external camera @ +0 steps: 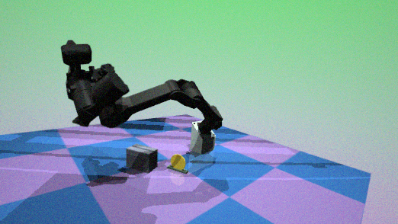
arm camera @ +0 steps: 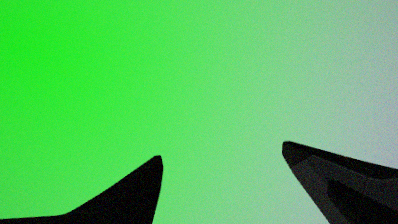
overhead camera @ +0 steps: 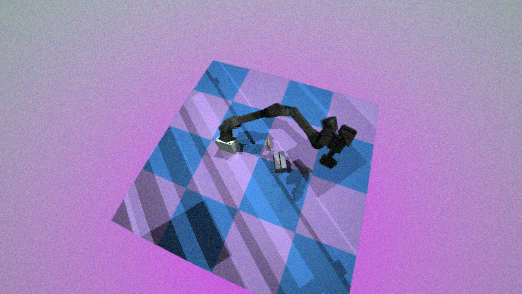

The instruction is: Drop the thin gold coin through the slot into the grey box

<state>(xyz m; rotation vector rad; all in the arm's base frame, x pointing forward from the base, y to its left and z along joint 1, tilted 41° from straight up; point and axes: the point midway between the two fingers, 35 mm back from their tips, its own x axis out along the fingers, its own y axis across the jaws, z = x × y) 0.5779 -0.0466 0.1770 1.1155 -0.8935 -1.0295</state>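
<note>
My gripper tip is 330 mm past the coin, 70 mm to the right of it and 370 mm above it.
</note>
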